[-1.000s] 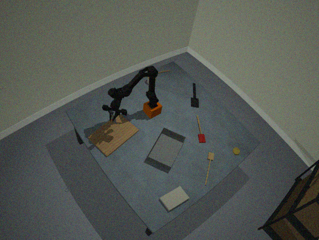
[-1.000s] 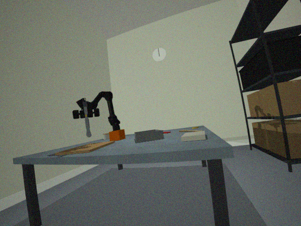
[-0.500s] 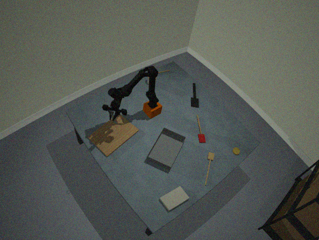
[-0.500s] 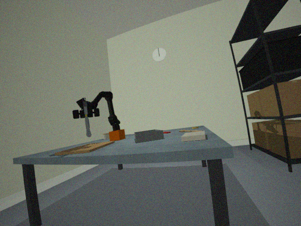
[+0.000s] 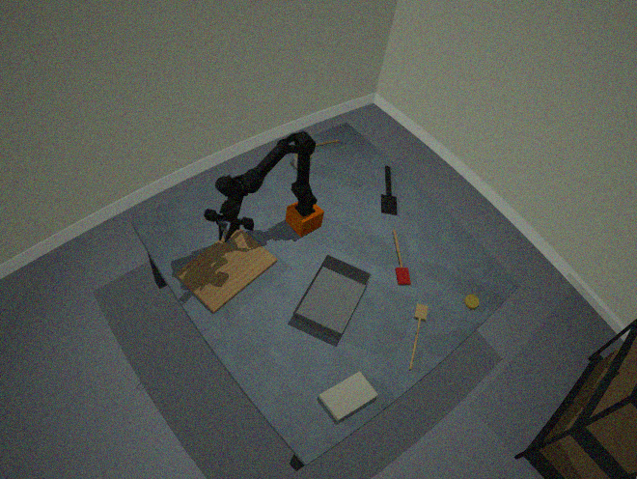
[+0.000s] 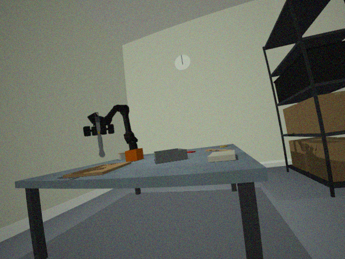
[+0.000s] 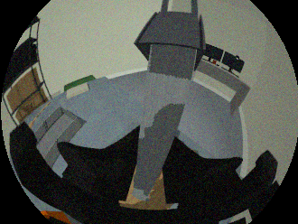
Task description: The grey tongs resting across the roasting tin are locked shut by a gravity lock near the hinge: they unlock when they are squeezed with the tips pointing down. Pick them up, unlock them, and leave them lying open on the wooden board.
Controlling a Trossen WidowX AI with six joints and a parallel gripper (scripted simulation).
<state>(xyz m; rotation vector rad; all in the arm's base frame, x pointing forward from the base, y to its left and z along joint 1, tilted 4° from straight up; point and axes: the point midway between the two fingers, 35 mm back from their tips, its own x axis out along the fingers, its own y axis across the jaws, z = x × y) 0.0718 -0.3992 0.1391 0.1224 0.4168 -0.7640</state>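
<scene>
The wooden board is 22 cm below my gripper tip, 3 cm behind it and 2 cm to the left of it. From my gripper tip the other things lie so: jar 62 cm to the left, 40 cm behind, 19 cm below; then grey roasting tin 32 cm to the left, 29 cm ahead, 20 cm below; then white block 68 cm ahead, 21 cm below, 14 cm to the left.
</scene>
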